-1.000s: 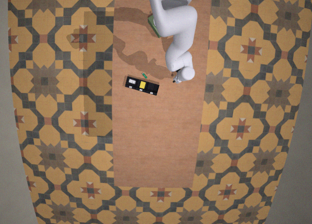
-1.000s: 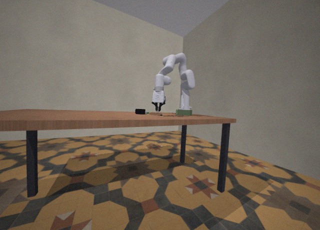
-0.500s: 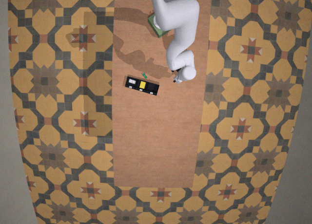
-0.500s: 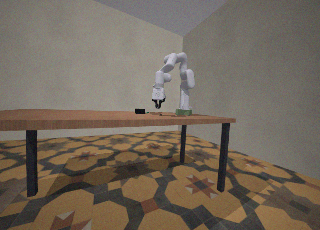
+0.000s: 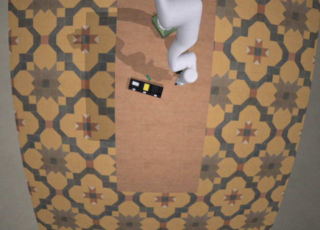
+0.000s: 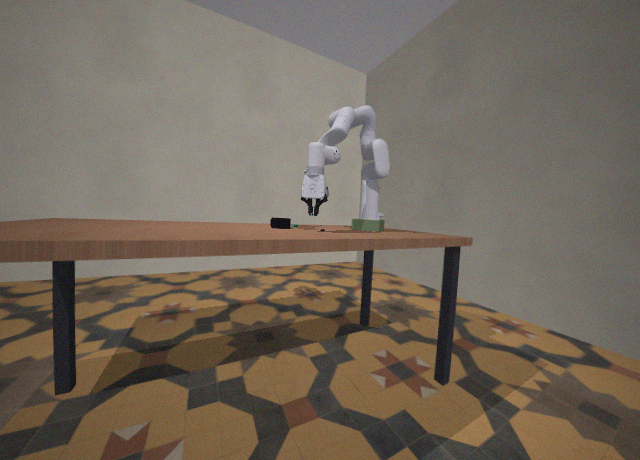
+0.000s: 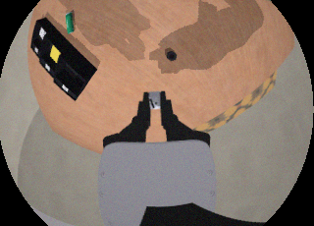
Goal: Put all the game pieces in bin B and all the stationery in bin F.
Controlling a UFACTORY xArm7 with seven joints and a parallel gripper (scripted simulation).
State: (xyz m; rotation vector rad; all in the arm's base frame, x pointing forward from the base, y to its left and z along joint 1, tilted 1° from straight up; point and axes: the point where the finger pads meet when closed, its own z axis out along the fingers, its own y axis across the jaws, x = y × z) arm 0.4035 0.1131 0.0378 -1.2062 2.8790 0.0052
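The black triple bin lies 240 mm to the right of my hand, 70 mm below it and 70 mm ahead of it. The rest, counted from my hand: green piece: 230 mm to the right, 80 mm below, 10 mm behind; then black piece: 80 mm below, 50 mm behind, 10 mm to the right; then pale piece: 10 mm below.
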